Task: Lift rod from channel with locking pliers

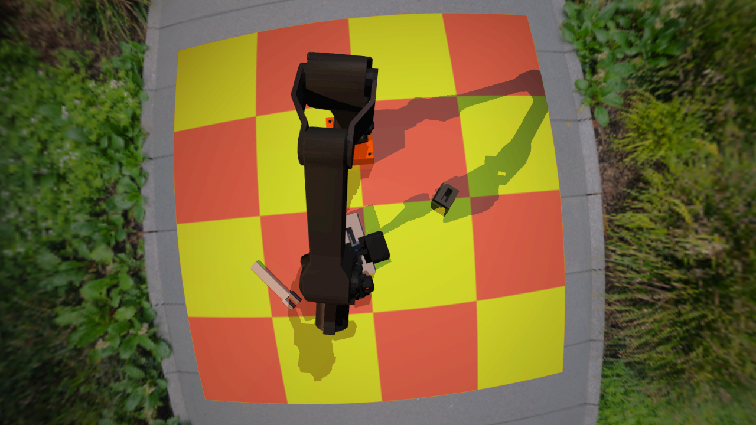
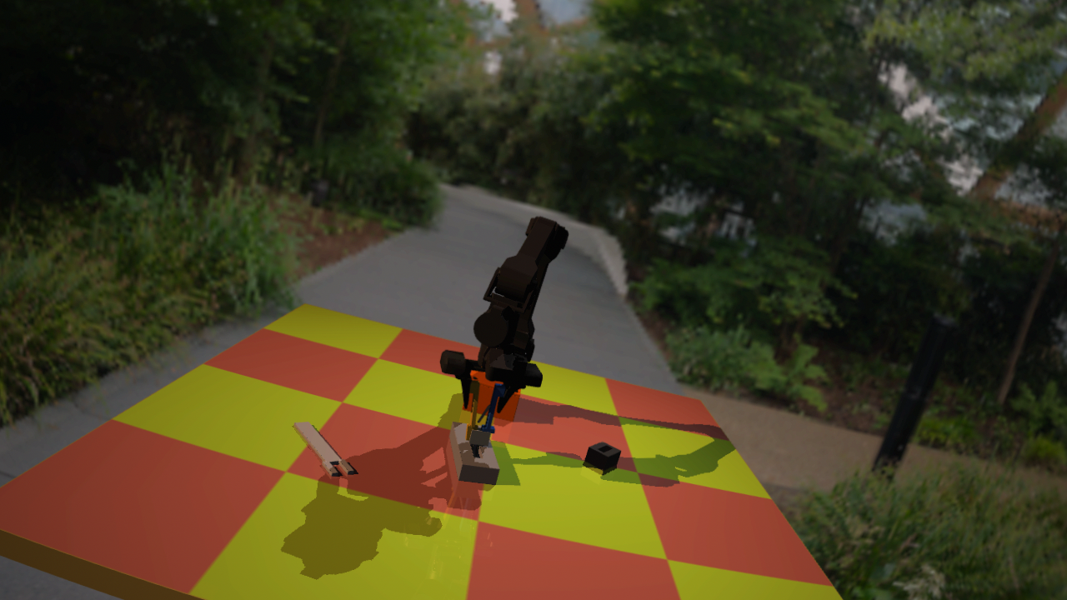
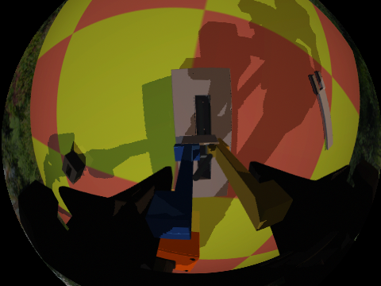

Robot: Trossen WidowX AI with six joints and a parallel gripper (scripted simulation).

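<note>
Now: the yellow handle 2 cm to the right of my gripper tip. The rest, counted from my gripper tip: thin grey rod (10 cm below); forked strip (11 cm ahead, 26 cm to the right, 10 cm below); grey channel block (9 cm below).
</note>
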